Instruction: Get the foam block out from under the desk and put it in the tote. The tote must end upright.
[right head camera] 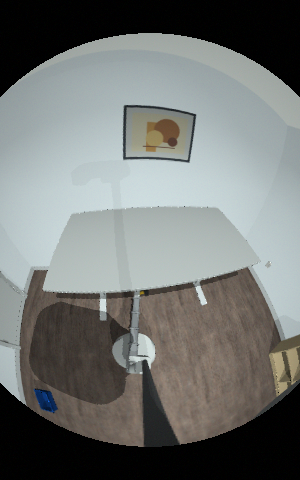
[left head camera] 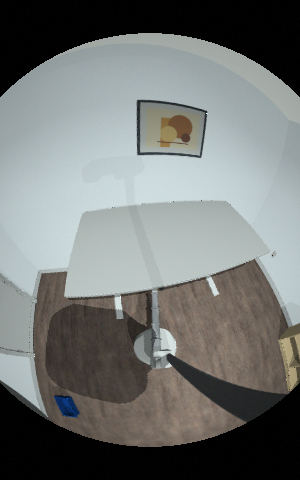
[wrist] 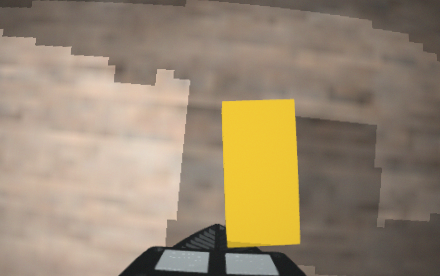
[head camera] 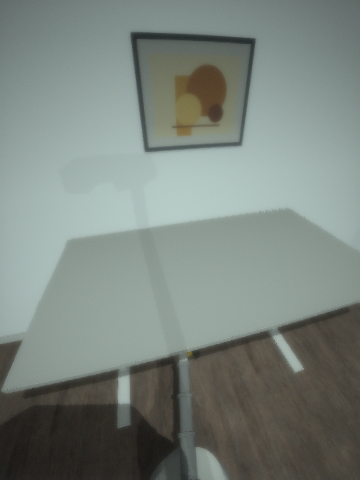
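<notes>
The yellow foam block shows large in the wrist view, its long side running up the view. In the head and right head views a small bit of it shows at the desk's front edge. My gripper is shut, its two fingers together with no block between them. The block's near end is beside the left fingertip and covers the right one from view. The desk hides most of the block in the head views. The blue tote stands on the floor at the lower left and looks upright.
My arm reaches to the desk's front edge, between two white desk feet. A tan shelf unit stands at the right. A framed picture hangs on the wall behind the desk.
</notes>
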